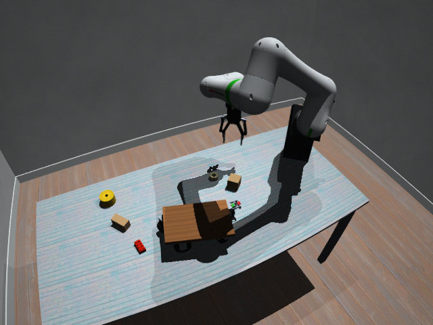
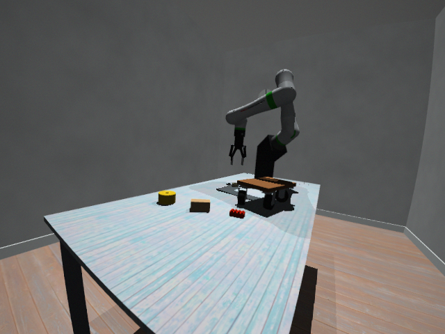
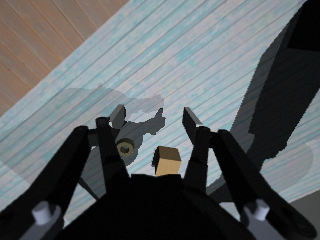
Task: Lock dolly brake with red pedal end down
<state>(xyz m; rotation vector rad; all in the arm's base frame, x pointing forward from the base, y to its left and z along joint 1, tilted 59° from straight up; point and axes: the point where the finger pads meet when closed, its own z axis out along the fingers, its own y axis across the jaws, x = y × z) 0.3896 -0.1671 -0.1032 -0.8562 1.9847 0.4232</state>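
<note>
The caster brake pedal is 90 mm ahead of my hand, 390 mm to the left of it and 90 mm below it. From my hand the other things lie so: red brick: 580 mm ahead, 490 mm to the left, 160 mm below; then yellow spool: 750 mm ahead, 160 mm to the left, 150 mm below; then tan cube: 40 mm ahead, 190 mm to the left, 140 mm below.
</note>
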